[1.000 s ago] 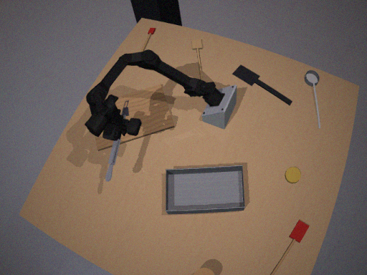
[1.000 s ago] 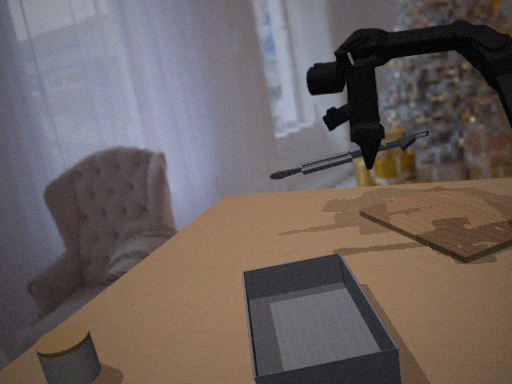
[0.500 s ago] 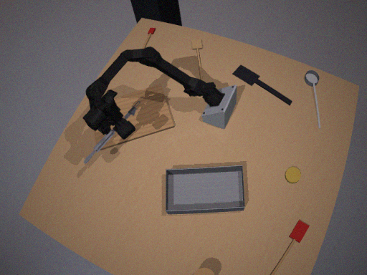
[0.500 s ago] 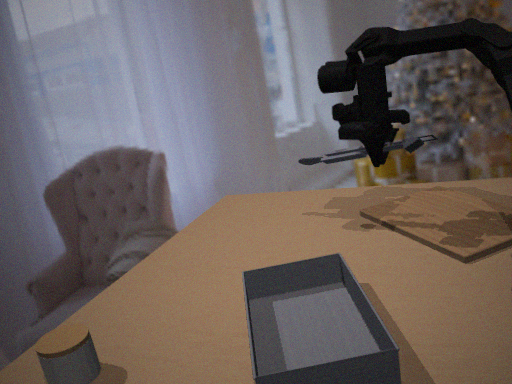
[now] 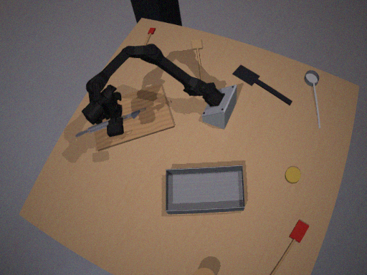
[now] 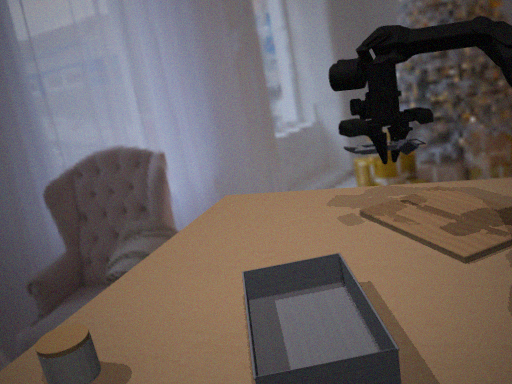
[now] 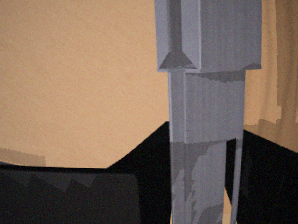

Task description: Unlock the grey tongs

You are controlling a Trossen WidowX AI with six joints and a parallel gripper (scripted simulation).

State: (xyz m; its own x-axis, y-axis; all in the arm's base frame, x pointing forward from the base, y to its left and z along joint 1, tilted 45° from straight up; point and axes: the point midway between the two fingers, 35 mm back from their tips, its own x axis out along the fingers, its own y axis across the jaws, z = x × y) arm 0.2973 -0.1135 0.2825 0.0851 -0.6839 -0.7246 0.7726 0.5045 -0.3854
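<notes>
The yellow lock piece lies 4 cm above my gripper tip, 2 cm to the left of it and 2 cm behind it. Round my gripper tip: black spatula 54 cm behind, 39 cm to the left, 15 cm below; wooden board 15 cm below, 10 cm behind, 6 cm to the right; grey roasting tin 41 cm to the left, 13 cm below, 5 cm ahead.
</notes>
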